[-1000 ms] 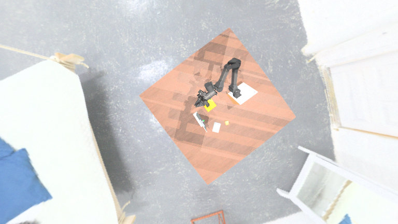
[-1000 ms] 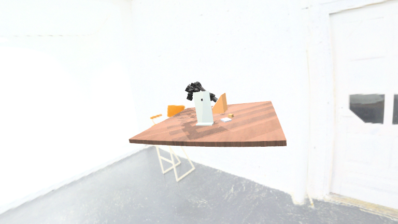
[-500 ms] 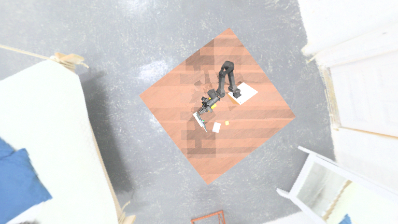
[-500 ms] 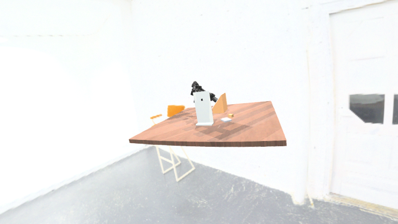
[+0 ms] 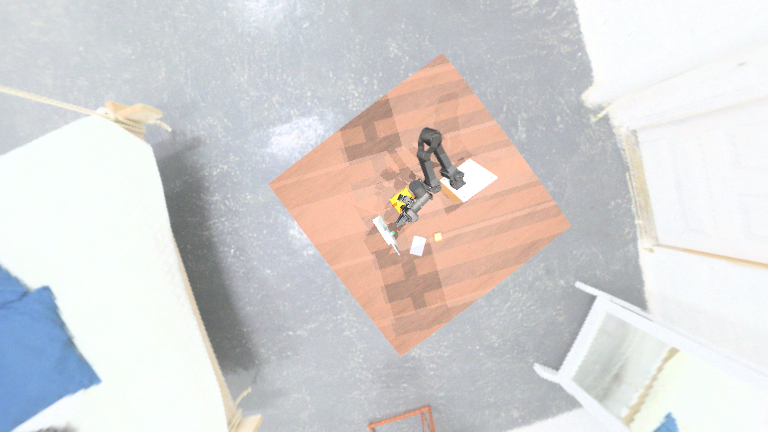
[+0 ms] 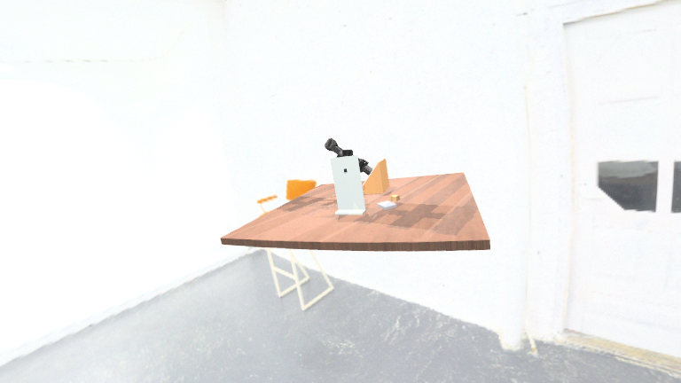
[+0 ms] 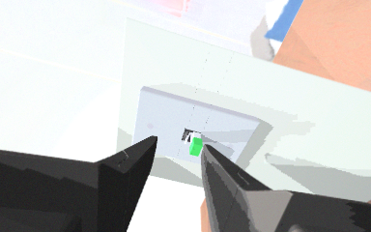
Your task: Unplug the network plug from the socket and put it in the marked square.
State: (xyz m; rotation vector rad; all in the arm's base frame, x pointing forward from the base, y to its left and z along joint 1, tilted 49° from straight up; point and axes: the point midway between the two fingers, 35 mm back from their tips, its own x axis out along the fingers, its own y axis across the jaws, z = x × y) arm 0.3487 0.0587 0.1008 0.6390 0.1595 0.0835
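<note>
My gripper tip is 50 mm short of the plug, 20 mm to the right of it and 10 mm above it. The rest, counted from my gripper tip: upright grey panel 110 mm below, 70 mm ahead, 20 mm to the left; yellow marked square 260 mm below, 100 mm behind, 50 mm to the right.
</note>
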